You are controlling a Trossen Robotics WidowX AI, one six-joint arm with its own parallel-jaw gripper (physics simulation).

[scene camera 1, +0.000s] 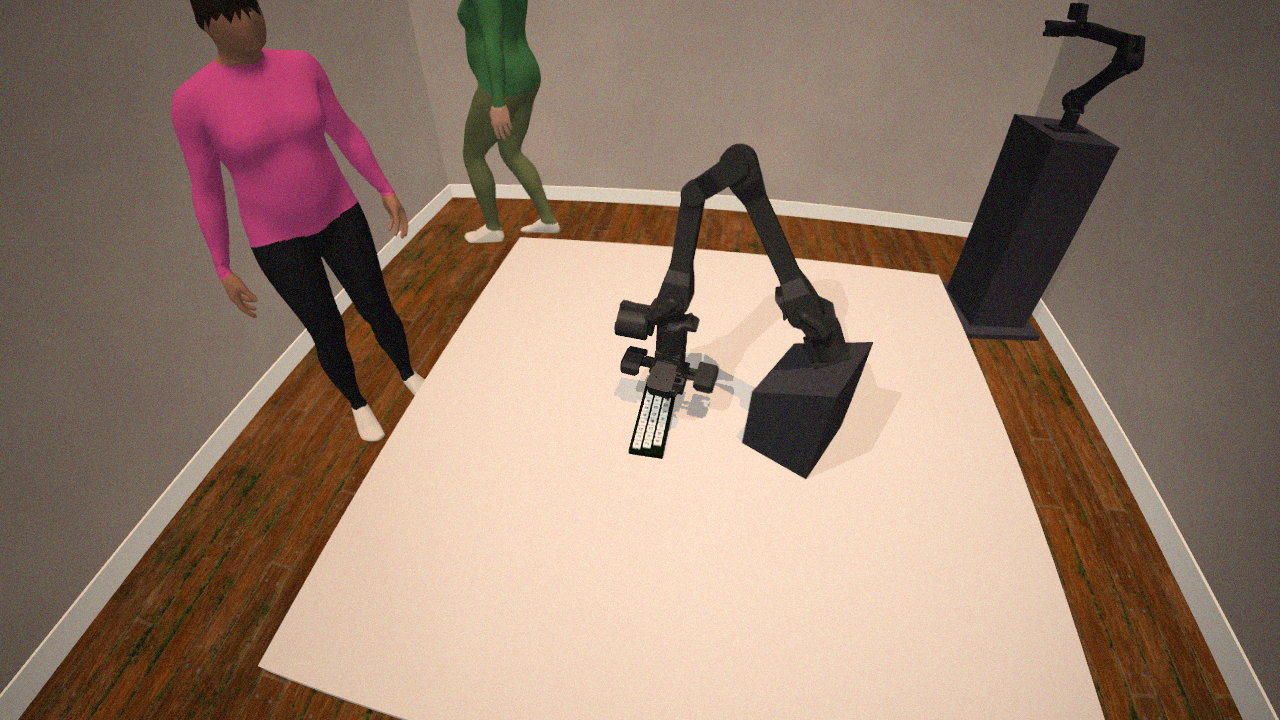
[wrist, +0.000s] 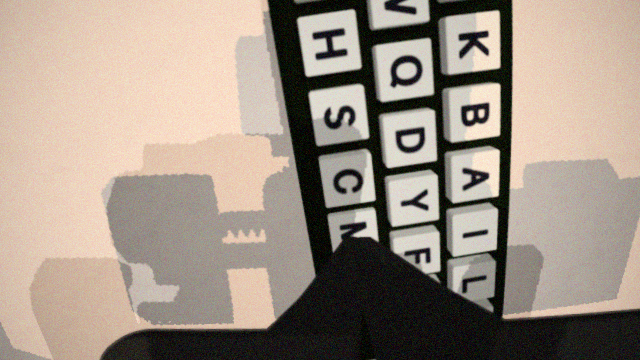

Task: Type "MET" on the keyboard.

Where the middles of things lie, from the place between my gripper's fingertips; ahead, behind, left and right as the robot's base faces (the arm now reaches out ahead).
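The L key (wrist: 473, 277) is 3 cm ahead of my hand and 2 cm to the right of it. I see the F key (wrist: 420, 246) as well, 2 cm ahead of my hand and 1 cm to the right, and then there is the M key (wrist: 357, 223), which is 1 cm to the left of my hand.
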